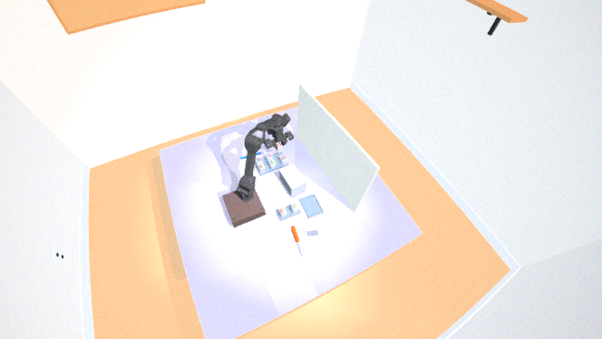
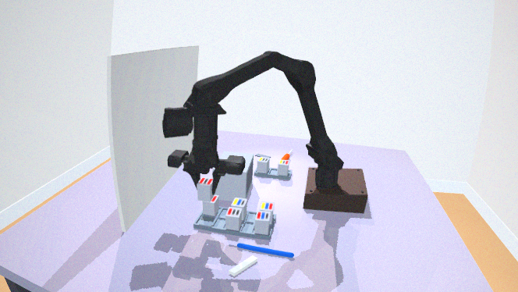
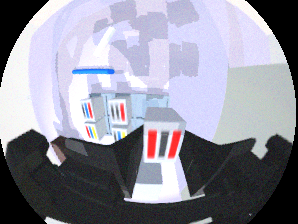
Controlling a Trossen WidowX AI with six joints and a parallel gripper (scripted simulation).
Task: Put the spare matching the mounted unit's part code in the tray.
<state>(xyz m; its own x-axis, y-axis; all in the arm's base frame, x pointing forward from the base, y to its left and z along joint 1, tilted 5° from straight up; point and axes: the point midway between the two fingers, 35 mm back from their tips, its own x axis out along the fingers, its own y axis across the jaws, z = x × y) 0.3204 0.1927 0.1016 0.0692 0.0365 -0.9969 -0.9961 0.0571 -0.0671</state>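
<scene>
My gripper tip is now 20 mm past the light blue tray, 420 mm to the left of it and 90 mm above it. Also, from my gripper tip: white spare: 20 mm above; grey mounted unit: 40 mm behind, 220 mm to the right, 40 mm below; blue pen: 160 mm behind, 100 mm to the left, 90 mm below.
</scene>
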